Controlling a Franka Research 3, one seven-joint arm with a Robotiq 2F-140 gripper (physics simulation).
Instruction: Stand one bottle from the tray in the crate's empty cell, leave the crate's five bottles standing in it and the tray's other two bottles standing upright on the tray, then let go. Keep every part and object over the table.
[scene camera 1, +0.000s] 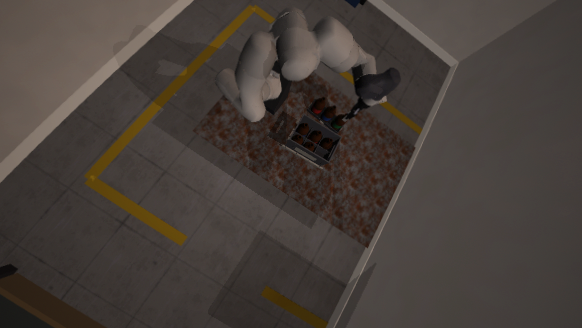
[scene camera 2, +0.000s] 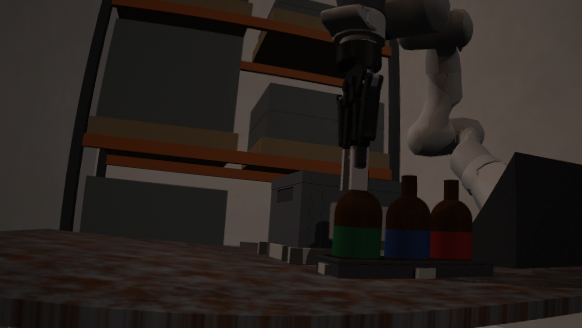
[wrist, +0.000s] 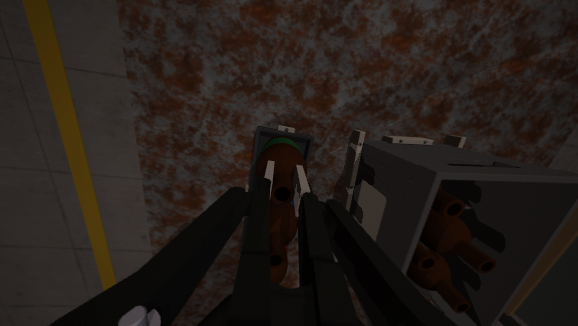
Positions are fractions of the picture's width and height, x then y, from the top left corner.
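My gripper (scene camera 2: 0.61, 0.58), (wrist: 0.49, 0.53). Red-label bottle (scene camera 2: 0.78, 0.67). Blue-label bottle (scene camera 2: 0.70, 0.67). Green-label bottle (scene camera 2: 0.61, 0.71).
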